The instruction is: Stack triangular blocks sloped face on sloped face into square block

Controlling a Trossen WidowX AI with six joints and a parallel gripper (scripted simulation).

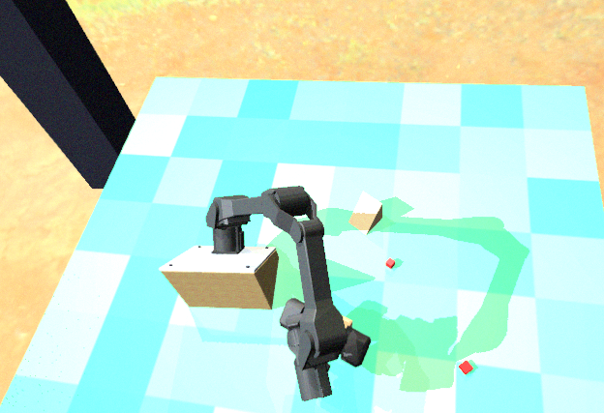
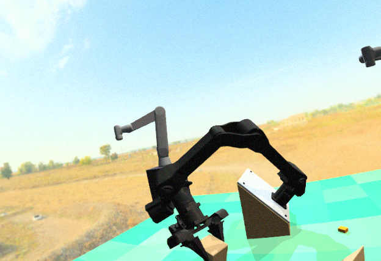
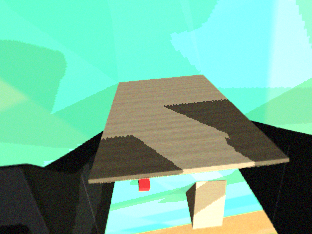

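Right now my gripper tip is 1 cm to the left of the triangular block and 1 cm below it. Round my gripper tip: red cube 26 cm ahead, 7 cm to the right, 4 cm below; then yellow cube 13 cm behind, 34 cm to the left, 4 cm below.
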